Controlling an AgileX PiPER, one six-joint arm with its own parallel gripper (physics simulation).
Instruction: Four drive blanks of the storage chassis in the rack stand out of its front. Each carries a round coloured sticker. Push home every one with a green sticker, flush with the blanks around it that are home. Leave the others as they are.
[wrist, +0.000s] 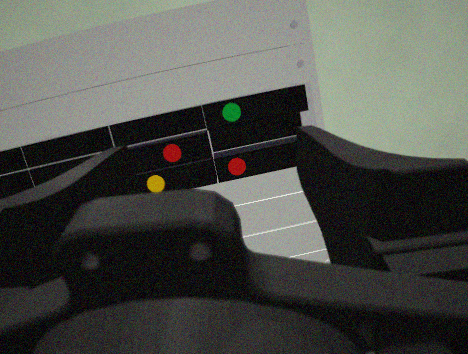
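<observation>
The black blank with a green sticker (265, 106) is in the top row of the right column in the wrist view, and its right end juts past the blank below. A blank with a red sticker (270, 158) is at the bottom of that column, with a grey upper edge showing. In the column to its left, another blank with a red sticker (194, 149) stands out above a blank with a yellow sticker (187, 176). My gripper (213, 157) is open, its fingers wide apart, with no thing seen between the tips. Its left finger hides part of the lower left blanks.
More black blanks without stickers (155, 121) extend to the left in the chassis. A pale grey panel (150, 65) lies above them. Light panels with thin white seams (272, 215) lie below, between the gripper body and the right finger. A pale green background shows at the right.
</observation>
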